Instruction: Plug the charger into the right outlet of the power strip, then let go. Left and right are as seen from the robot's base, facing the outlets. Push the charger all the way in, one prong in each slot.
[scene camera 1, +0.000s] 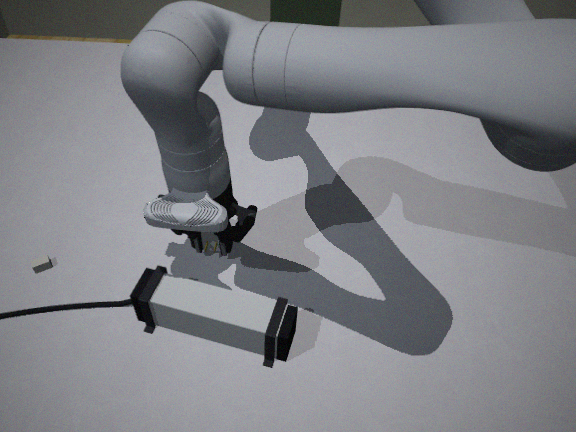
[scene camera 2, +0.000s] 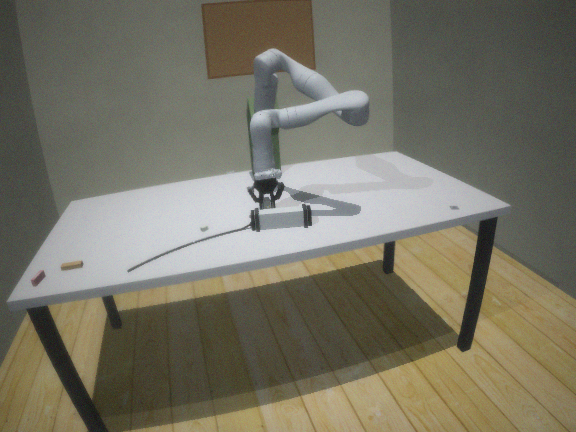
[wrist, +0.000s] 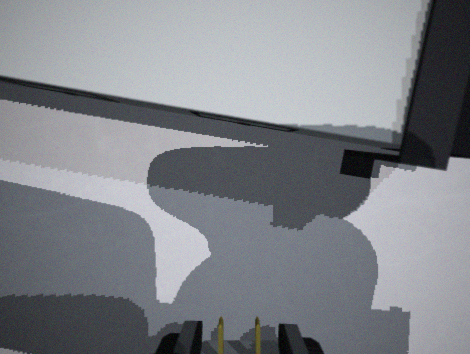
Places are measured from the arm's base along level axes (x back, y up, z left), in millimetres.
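Pixels of known places: gripper, between the fingertips: (scene camera 1: 213, 248) (wrist: 239, 347); arm's base, origin of its link: (scene camera 2: 264, 107).
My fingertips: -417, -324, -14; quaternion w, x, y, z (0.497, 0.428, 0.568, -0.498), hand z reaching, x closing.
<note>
Ahead of a thing's pixels: the offset from my fingertips to its top centre, as dx, dy, dz.
The white power strip @[-108, +46, +45] (scene camera 1: 207, 315) (scene camera 2: 281, 218) (wrist: 225, 55) has black end caps. In the wrist view its outlet side faces the gripper; the right outlet @[-97, +28, +13] (wrist: 245, 121) and the left outlet @[-97, +28, +77] (wrist: 75, 92) show as thin, steeply foreshortened dark outlines. My gripper (scene camera 1: 212, 247) (scene camera 2: 267, 204) (wrist: 240, 340) is shut on the charger, on the outlet side of the strip, nearer the cable end. The charger's two yellow prongs @[+13, +38, -2] (scene camera 1: 211, 246) (wrist: 257, 335) stick out between the fingertips, apart from the strip. In the wrist view the strip's edge slants down to the right. The charger body is mostly hidden.
A black cable (scene camera 1: 65, 306) (scene camera 2: 190, 244) runs from the strip's end. A small pale block @[-94, +0, -223] (scene camera 1: 42, 265) (scene camera 2: 204, 228) lies beyond it. An orange block @[-307, +0, -649] (scene camera 2: 72, 265), a red block @[-386, +8, -738] (scene camera 2: 38, 278) and a small grey piece @[-88, -12, +692] (scene camera 2: 454, 207) lie near the table's edges.
</note>
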